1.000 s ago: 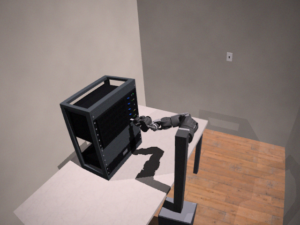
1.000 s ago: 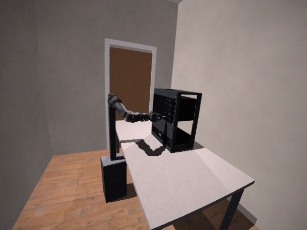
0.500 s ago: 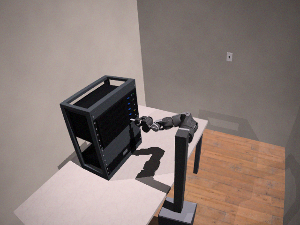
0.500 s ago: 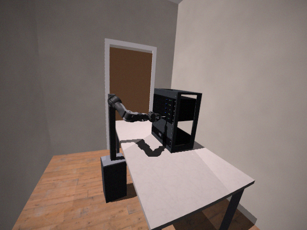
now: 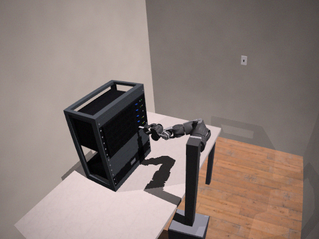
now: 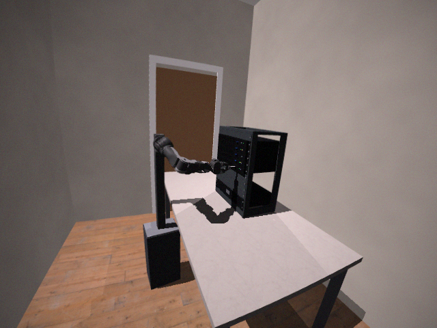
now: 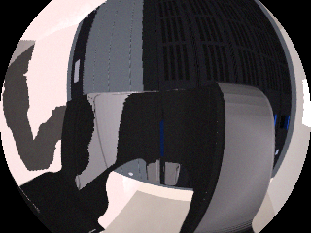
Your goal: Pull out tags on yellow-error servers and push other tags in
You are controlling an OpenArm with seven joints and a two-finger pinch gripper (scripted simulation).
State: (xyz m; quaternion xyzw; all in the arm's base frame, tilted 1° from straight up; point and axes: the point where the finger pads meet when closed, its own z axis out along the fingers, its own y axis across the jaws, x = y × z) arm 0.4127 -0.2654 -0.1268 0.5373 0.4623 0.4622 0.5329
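Right now the white information tag is 40 mm ahead of my hand.
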